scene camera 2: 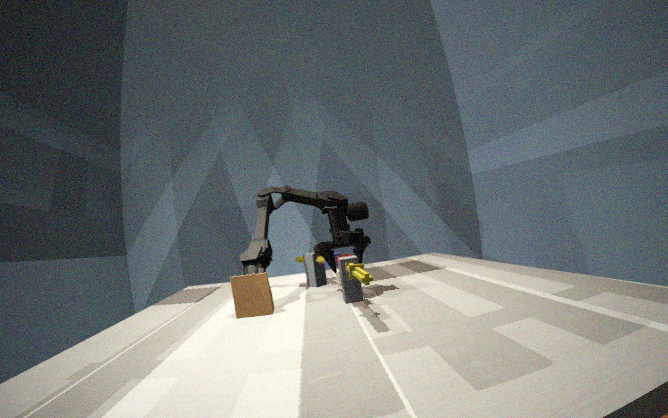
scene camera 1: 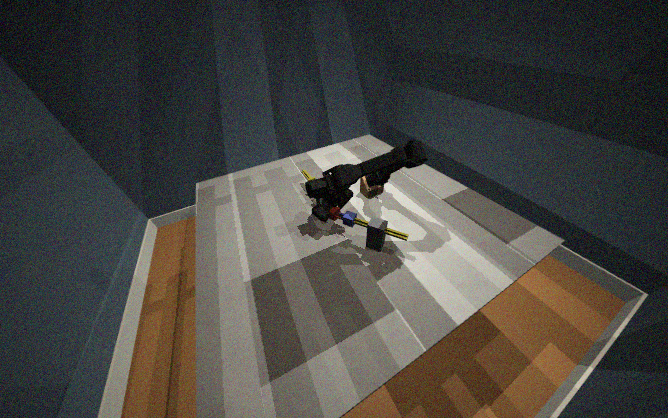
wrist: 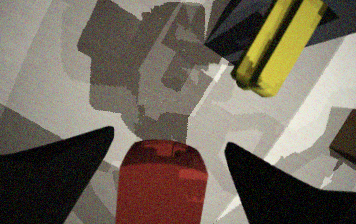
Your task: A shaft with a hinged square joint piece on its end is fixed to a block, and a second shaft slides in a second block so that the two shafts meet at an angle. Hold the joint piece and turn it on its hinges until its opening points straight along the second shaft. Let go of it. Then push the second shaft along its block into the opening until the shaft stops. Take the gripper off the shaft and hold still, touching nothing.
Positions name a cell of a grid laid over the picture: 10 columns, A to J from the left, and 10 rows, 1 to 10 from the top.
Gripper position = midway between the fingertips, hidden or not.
My gripper (scene camera 2: F7) is open, holding nothing.
My gripper also shows in the wrist view (wrist: E7).
